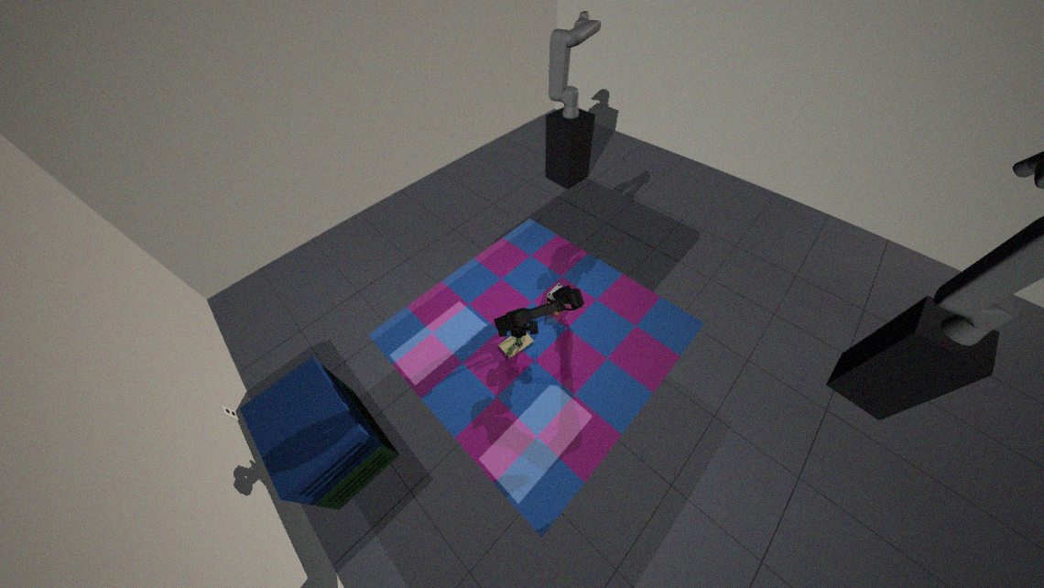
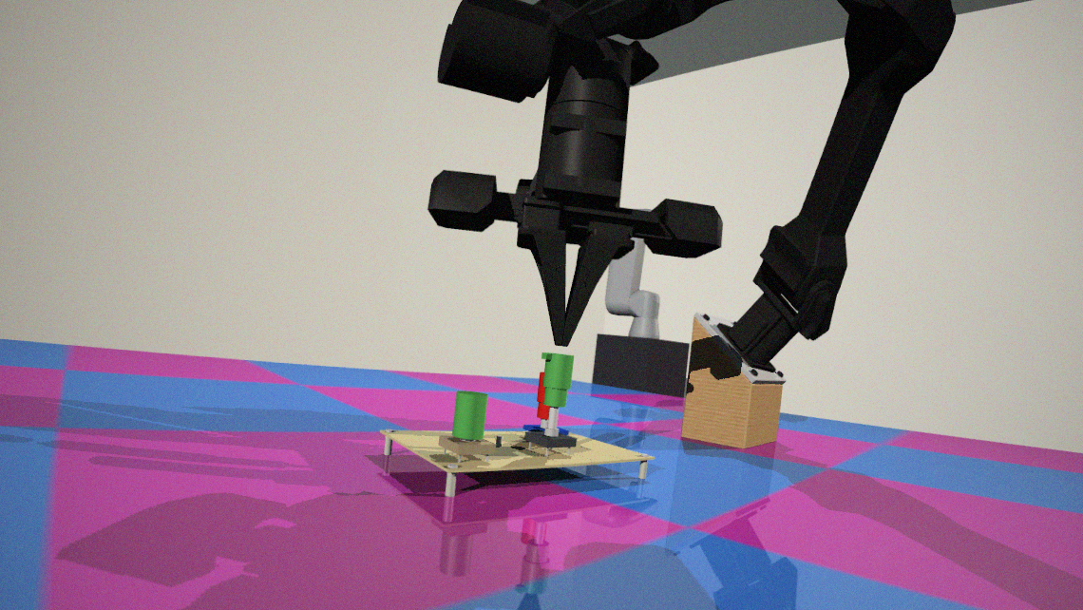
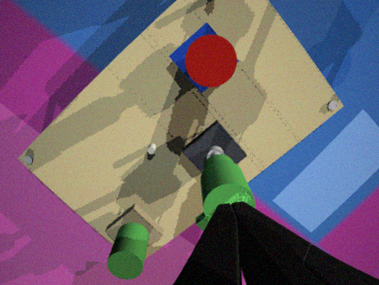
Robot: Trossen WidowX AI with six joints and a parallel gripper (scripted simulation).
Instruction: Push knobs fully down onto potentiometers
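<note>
Now: the green knob 20 mm below my gripper tip. From my gripper tip the other things lie so: red knob: 40 mm to the right, 40 mm below, 30 mm behind.
</note>
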